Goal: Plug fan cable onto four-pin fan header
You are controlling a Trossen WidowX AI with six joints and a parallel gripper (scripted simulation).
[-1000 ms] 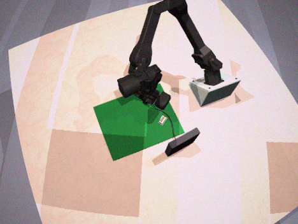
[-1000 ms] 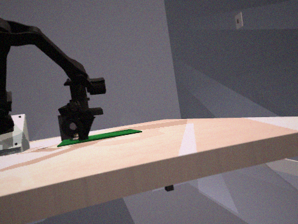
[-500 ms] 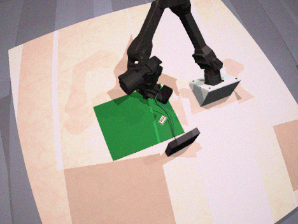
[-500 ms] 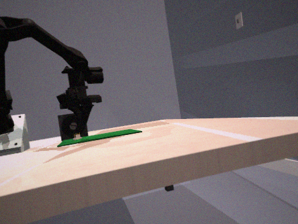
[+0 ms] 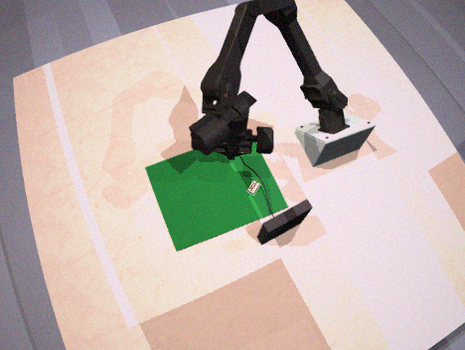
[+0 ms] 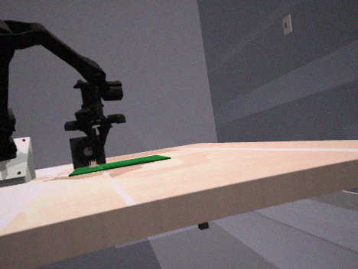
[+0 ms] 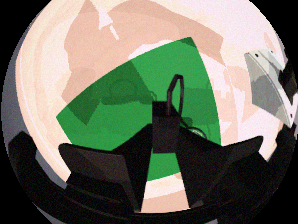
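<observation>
Right now the green board is 6 cm ahead of my gripper tip, 3 cm to the left of it and 8 cm below it. Round my gripper tip: black fan: 2 cm behind, 20 cm to the left, 1 cm below; then dark plug: 1 cm to the right, 1 cm above.
</observation>
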